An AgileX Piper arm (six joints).
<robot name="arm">
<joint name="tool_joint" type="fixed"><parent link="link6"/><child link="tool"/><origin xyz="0 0 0" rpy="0 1.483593 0"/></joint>
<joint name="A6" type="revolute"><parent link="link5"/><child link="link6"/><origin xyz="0.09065 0 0.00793"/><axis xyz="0.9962 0 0.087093"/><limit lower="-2.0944" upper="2.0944"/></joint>
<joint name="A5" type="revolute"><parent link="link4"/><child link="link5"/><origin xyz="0 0 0"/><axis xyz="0 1 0"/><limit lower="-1.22" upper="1.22"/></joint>
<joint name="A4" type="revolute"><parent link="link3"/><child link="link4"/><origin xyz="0.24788 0 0.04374"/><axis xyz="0.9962 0 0.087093"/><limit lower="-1.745" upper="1.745"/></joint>
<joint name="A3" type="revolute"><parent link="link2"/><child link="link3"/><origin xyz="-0.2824 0 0.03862"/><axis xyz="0 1 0"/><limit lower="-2.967" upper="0"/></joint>
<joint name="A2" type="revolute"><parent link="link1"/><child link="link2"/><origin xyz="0 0 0"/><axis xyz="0 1 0"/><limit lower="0" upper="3.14"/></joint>
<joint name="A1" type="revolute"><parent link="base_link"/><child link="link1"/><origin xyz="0 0 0.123"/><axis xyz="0 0 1"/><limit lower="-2.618" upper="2.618"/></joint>
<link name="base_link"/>
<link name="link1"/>
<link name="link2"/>
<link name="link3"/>
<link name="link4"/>
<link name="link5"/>
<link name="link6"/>
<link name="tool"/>
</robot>
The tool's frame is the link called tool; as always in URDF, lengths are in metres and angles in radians.
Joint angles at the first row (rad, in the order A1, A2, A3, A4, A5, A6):
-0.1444, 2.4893, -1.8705, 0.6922, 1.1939, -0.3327
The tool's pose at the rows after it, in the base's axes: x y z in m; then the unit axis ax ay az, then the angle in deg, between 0 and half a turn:
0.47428 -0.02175 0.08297 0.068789 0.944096 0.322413 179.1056
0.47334 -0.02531 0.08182 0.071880 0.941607 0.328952 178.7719
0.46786 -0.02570 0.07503 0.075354 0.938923 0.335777 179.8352
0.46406 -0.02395 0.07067 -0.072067 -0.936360 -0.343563 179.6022
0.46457 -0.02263 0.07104 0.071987 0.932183 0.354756 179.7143
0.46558 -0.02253 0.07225 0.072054 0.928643 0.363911 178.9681
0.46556 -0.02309 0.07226 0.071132 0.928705 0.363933 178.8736
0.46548 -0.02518 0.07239 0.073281 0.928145 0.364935 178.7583
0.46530 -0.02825 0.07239 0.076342 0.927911 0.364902 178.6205
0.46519 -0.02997 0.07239 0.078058 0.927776 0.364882 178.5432
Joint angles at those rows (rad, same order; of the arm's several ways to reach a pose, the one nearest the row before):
-0.1629, 2.4904, -1.8705, 0.7143, 1.1944, -0.3432
-0.1728, 2.4904, -1.8620, 0.7309, 1.1923, -0.3579
-0.1775, 2.4904, -1.8281, 0.7457, 1.1897, -0.3751
-0.1775, 2.4904, -1.8040, 0.7628, 1.1897, -0.3992
-0.1782, 2.4904, -1.7992, 0.7924, 1.1878, -0.4177
-0.1807, 2.4904, -1.7992, 0.8165, 1.1878, -0.4325
-0.1819, 2.4904, -1.7992, 0.8166, 1.1878, -0.4357
-0.1867, 2.4904, -1.7992, 0.8188, 1.1887, -0.4367
-0.1933, 2.4904, -1.7992, 0.8188, 1.1887, -0.4367
-0.1970, 2.4904, -1.7992, 0.8188, 1.1887, -0.4367

